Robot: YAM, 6 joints.
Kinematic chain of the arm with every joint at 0, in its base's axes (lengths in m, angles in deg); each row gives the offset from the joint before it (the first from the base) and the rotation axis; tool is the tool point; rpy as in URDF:
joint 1: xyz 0 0 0.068 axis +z
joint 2: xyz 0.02 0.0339 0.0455 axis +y
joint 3: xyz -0.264 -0.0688 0 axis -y
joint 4: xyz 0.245 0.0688 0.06 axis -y
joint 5: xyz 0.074 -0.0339 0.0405 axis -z
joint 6: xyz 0.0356 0 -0.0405 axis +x
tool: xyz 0 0 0 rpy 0 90 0
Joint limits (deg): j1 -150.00..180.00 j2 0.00..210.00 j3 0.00..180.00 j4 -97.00..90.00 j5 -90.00..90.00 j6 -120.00..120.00
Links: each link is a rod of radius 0.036 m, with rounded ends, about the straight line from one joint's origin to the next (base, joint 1, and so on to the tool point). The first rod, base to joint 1, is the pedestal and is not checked.
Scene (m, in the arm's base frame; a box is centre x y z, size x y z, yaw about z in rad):
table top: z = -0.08
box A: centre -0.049 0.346 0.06 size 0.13 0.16 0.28 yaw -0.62
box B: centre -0.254 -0.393 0 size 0.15 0.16 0.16 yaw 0.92
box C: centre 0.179 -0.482 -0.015 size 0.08 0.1 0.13 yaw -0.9
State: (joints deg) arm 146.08 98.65 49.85 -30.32 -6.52 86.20
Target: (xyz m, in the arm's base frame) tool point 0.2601 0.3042 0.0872
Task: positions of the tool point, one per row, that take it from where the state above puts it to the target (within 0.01 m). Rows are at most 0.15 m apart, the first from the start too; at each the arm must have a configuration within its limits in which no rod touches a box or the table.
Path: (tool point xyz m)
1: -0.2117 0.2289 0.2236
2: -0.1429 0.2603 0.3347
3: -0.0616 0.2319 0.4405
4: -0.0035 0.1448 0.5254
5: 0.0016 0.0204 0.5764
6: 0.0387 0.1397 0.5185
7: 0.0725 0.2241 0.4268
8: 0.0972 0.2662 0.3170
9: 0.1085 0.2650 0.2068
10: 0.1560 0.2906 0.1756
11: 0.2078 0.3042 0.1354
12: 0.2601 0.3042 0.0872

